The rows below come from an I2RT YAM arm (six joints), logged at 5 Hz.
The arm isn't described. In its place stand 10 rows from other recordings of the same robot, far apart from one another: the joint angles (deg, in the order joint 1, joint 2, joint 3, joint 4, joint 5, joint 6), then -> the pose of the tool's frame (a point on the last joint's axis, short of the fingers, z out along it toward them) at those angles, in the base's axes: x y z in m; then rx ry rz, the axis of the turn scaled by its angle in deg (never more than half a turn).
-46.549, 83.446, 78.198, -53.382, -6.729, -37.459 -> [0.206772, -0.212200, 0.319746, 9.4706, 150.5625, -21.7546]
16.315, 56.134, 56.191, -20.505, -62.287, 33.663 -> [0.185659, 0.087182, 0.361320, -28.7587, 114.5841, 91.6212]
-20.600, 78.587, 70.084, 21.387, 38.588, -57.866 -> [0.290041, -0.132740, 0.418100, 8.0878, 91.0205, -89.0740]
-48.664, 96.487, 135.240, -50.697, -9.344, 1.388 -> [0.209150, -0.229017, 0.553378, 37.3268, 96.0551, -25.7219]
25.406, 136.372, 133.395, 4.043, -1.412, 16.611 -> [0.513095, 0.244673, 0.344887, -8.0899, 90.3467, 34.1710]
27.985, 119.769, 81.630, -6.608, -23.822, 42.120 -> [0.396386, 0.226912, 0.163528, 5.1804, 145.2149, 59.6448]
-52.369, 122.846, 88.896, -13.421, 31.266, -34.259 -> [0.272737, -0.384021, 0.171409, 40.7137, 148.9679, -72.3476]
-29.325, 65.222, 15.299, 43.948, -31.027, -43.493 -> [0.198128, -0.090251, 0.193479, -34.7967, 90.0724, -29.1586]
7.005, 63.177, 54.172, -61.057, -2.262, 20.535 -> [0.188022, 0.024519, 0.267005, 18.3971, 159.8277, 9.8158]
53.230, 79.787, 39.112, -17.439, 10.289, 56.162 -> [0.158157, 0.201022, 0.166566, 7.7495, 150.9309, 27.3611]
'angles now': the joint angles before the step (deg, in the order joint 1, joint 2, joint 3, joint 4, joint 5, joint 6). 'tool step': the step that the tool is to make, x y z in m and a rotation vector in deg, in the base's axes. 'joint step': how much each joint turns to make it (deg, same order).
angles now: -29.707 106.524 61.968 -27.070 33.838 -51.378
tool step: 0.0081 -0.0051 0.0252 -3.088 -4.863 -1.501
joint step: -0.002 -2.018 2.971 -0.123 0.787 1.577
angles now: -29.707 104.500 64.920 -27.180 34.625 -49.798
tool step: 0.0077 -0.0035 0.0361 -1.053 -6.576 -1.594
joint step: 0.007 -2.577 4.847 -2.839 -1.425 2.956
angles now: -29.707 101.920 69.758 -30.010 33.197 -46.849
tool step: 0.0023 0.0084 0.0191 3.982 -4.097 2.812
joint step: 0.852 -2.256 1.951 -3.094 -5.750 1.017
